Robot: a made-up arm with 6 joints.
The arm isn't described. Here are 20 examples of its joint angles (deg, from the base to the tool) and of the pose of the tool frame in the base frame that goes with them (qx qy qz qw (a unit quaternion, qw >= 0); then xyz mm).
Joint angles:
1: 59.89 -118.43 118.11 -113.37 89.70 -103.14
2: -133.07 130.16 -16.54 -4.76 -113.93 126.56
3: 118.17 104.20 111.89 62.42 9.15 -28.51
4: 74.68 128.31 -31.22 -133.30 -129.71 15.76
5: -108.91 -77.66 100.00 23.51 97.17 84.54
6: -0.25 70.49 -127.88 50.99 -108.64 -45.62
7: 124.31 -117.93 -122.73 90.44 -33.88 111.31
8: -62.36 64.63 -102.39 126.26 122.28 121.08
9: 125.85 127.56 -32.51 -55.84 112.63 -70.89
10: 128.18 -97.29 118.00 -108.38 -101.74 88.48
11: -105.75 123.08 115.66 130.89 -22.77 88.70
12: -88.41 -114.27 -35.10 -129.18 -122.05 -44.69
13: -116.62 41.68 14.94 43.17 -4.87 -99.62
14: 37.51 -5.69 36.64 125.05 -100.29 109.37
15: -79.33 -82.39 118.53 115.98 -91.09 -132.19
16: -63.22 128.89 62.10 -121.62 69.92 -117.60
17: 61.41 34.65 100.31 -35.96 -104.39 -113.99
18: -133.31 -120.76 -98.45 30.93 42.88 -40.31
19: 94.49 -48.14 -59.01 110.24 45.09 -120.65
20: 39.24 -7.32 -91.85 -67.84 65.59 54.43
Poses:
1: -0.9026 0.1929 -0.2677 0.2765 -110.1 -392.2 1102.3
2: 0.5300 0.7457 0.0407 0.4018 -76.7 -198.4 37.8
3: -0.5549 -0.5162 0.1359 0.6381 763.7 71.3 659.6
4: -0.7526 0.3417 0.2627 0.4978 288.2 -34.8 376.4
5: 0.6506 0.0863 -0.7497 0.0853 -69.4 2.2 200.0
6: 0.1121 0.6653 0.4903 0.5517 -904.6 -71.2 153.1
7: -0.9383 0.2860 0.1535 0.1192 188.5 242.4 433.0
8: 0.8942 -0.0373 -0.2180 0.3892 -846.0 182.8 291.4
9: -0.4186 -0.3276 -0.7496 0.3944 160.6 -578.8 418.0
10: -0.0828 0.1623 -0.3368 0.9238 106.4 257.1 89.2
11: -0.5639 0.6909 -0.1922 0.4096 -125.4 215.7 -255.4
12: -0.1810 0.0333 -0.7777 0.6010 -505.0 -493.6 -399.6
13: -0.0705 0.6635 0.6708 0.3239 -496.5 -740.7 -703.4
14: -0.2175 -0.6600 0.6151 0.3725 301.7 -335.5 342.9
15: -0.2170 0.9674 0.1140 0.0637 -354.0 -176.1 699.6
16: 0.0304 -0.9436 -0.2575 0.2061 -271.5 -468.8 518.4
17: 0.5214 0.3682 -0.7579 0.1349 550.4 361.1 196.1
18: -0.6163 -0.6788 -0.1243 0.3793 -19.7 213.2 157.0
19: -0.3804 -0.2824 0.2893 0.8318 1087.9 -430.2 -107.5
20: -0.5949 -0.7090 -0.1000 0.3652 -48.6 -248.1 346.0
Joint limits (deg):
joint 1: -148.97..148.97
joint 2: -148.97..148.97
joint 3: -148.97..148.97
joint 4: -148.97..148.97
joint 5: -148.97..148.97
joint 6: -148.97..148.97
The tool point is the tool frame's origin. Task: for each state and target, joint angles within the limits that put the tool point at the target. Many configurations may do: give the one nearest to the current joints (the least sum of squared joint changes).
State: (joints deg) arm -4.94 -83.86 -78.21 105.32 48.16 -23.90
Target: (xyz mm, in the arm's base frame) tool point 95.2 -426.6 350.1
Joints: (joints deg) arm -2.73 -45.47 -79.16 70.37 48.11 -25.05
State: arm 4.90 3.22 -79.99 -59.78 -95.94 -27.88
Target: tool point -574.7 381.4 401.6
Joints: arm -3.67 -25.70 -77.94 -86.00 -101.09 -53.68
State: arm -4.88 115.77 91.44 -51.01 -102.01 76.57
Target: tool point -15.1 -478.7 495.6
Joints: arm 41.26 98.99 133.46 -24.25 -126.41 96.69
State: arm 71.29 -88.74 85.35 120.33 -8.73 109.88
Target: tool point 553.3 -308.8 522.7
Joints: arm 65.87 -84.29 53.99 109.85 -29.87 118.51
